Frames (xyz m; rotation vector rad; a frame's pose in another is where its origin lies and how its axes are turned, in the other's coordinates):
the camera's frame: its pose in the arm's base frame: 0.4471 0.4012 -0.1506 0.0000 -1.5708 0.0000
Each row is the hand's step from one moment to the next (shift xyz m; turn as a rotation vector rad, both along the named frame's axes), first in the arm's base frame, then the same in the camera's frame.
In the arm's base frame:
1: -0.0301 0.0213 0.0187 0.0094 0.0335 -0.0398
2: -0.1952 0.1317 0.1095 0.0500 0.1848 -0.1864
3: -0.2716 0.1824 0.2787 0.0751 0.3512 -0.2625
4: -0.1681 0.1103 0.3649 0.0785 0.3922 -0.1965
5: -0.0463 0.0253 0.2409 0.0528 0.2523 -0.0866
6: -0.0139 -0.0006 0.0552 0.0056 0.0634 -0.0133
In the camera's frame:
1: 0.0187 0.0213 0.0301 -0.0398 0.0335 -0.0094
2: 0.1095 0.1317 0.1952 -0.1864 0.1848 -0.0500
3: 0.2787 0.1824 0.2716 -0.2625 0.3512 -0.0751
4: 0.3649 0.1103 0.1681 -0.1965 0.3922 -0.0785
5: 0.2409 0.0253 0.0463 -0.0866 0.2523 -0.0528
6: 0.0552 -0.0006 0.0139 -0.0133 0.0634 -0.0056

